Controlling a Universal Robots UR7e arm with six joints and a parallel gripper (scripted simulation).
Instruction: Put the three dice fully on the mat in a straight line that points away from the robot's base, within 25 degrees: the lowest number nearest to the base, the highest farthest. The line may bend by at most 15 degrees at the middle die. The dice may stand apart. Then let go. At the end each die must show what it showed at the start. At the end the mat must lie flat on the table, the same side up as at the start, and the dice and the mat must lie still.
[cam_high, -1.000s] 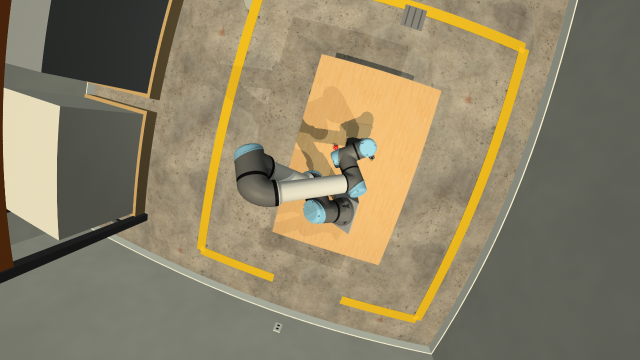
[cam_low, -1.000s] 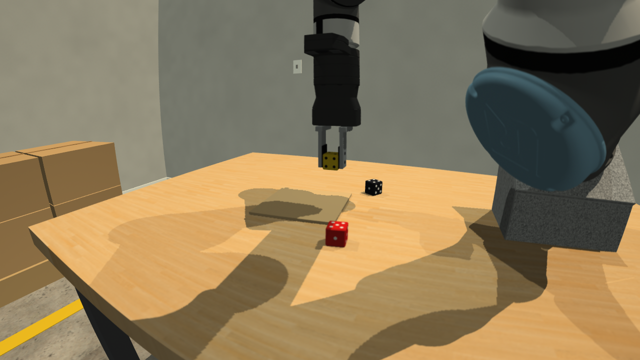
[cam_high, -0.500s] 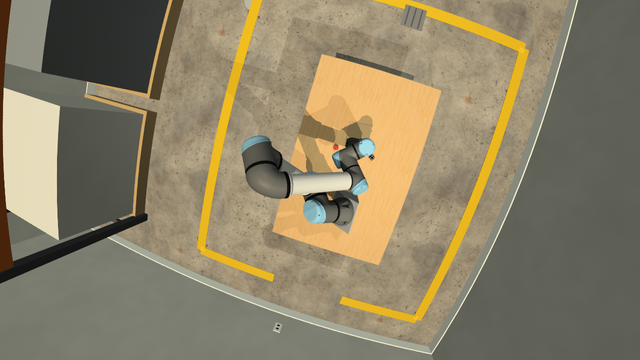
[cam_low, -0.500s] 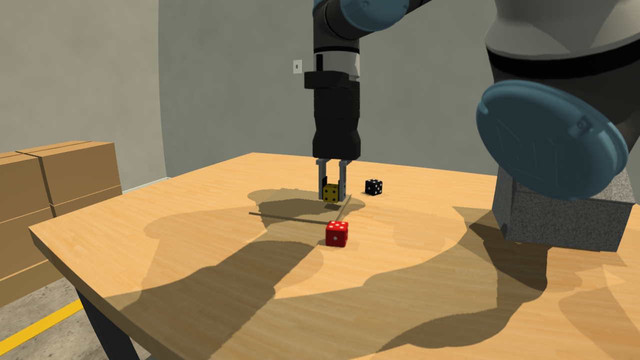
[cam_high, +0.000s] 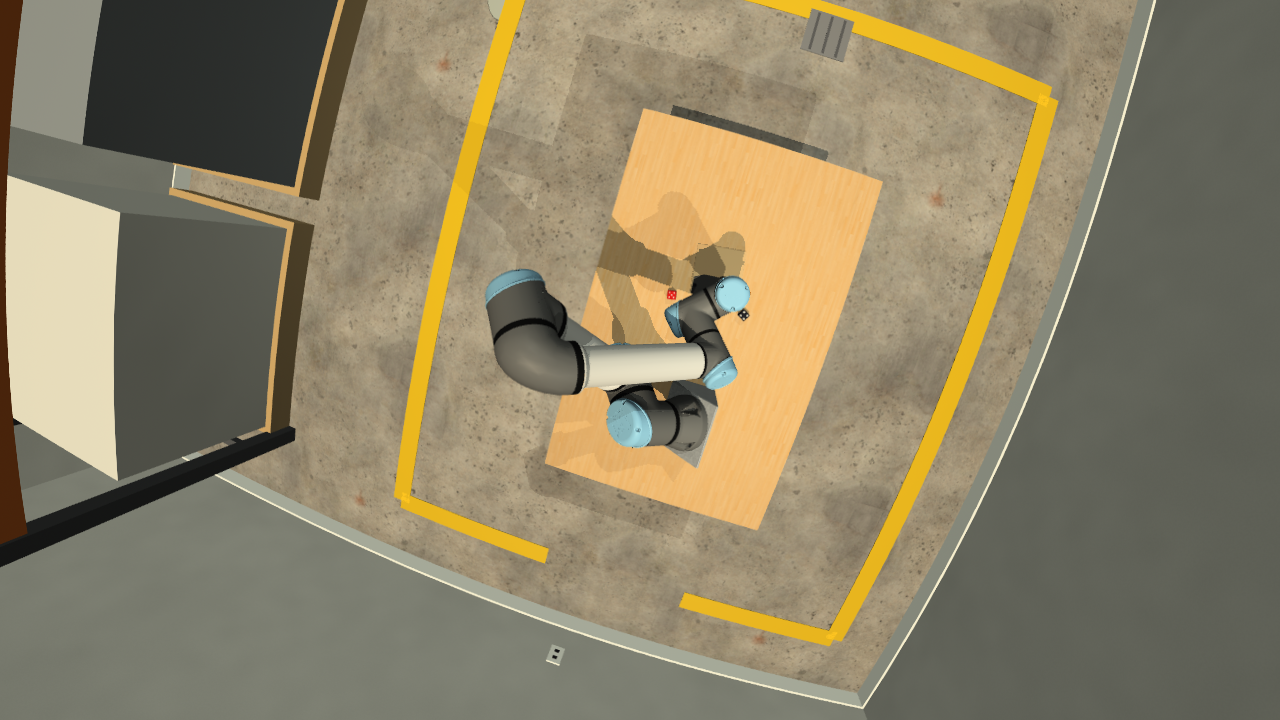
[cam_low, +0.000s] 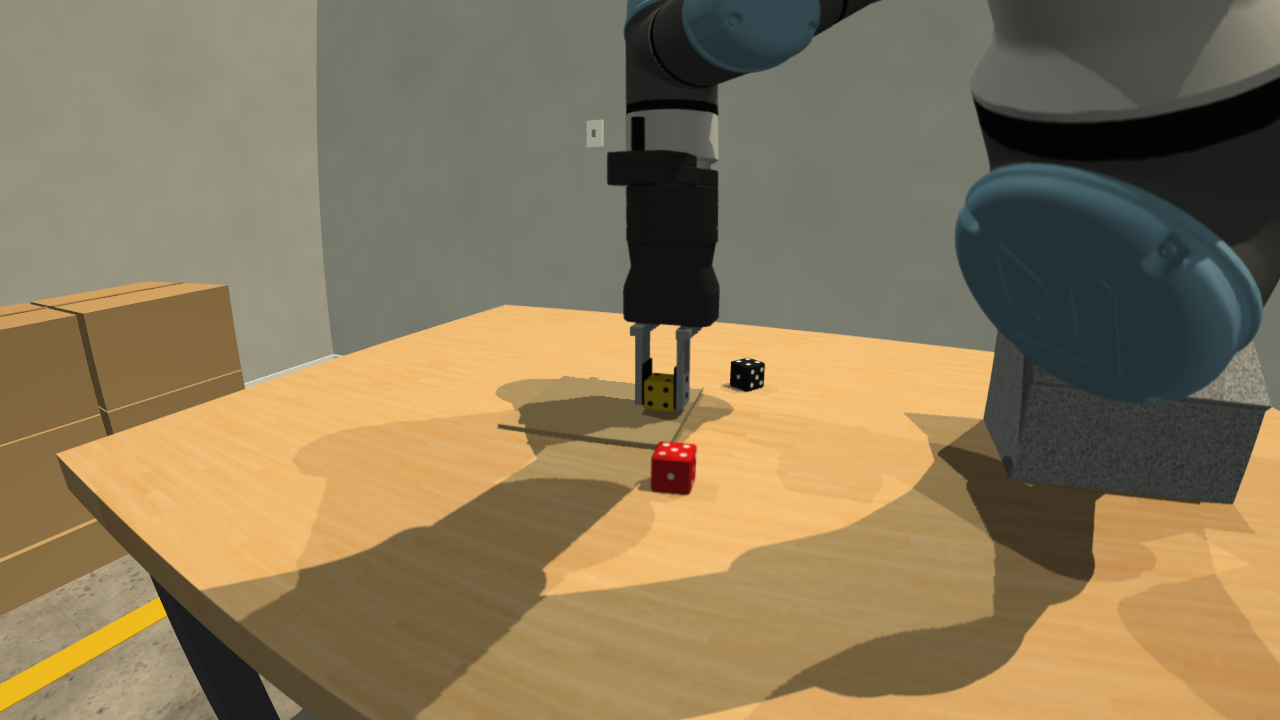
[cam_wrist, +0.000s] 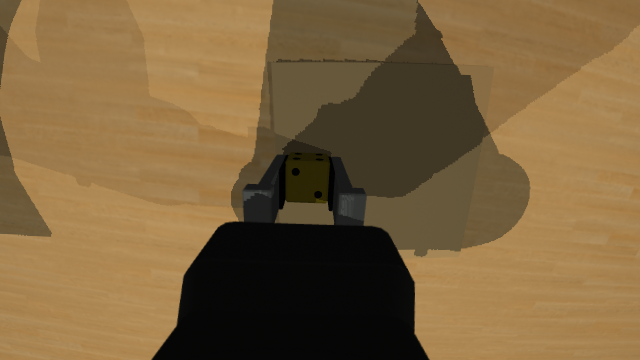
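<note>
Right now my hand is 10 mm above the yellow die. From my hand the other things lie so: tan mat (50 mm ahead, 30 mm below); then red die (40 mm behind, 120 mm to the left, 20 mm below); then black die (60 mm behind, 90 mm to the right, 20 mm below).
</note>
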